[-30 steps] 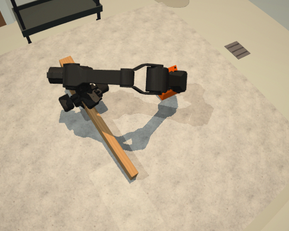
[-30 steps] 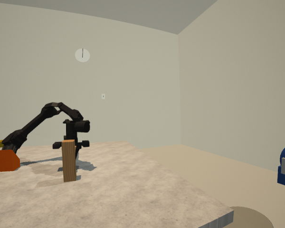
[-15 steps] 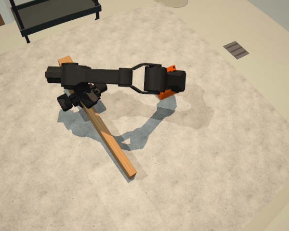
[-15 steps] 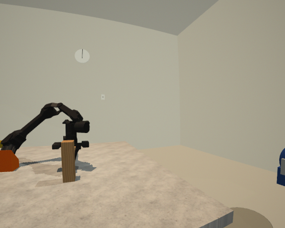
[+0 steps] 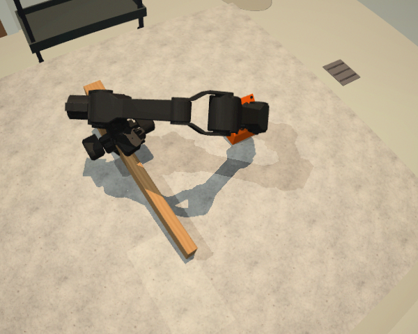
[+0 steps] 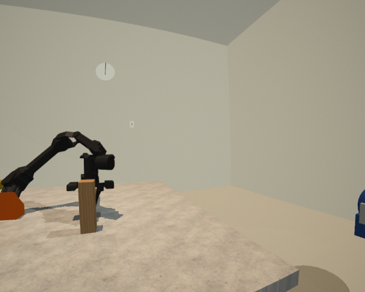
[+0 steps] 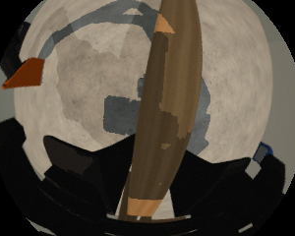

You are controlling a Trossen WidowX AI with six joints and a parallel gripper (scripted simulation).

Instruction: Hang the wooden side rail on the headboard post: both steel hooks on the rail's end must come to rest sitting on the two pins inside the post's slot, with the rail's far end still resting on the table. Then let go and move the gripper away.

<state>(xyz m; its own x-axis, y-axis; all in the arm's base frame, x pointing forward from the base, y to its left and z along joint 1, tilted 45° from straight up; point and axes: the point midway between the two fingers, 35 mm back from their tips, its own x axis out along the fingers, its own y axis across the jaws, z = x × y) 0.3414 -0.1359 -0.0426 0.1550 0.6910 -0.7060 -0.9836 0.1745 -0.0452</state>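
My gripper tip is 140 mm to the left of the wooden headboard post, 40 mm below it and 20 mm past it.
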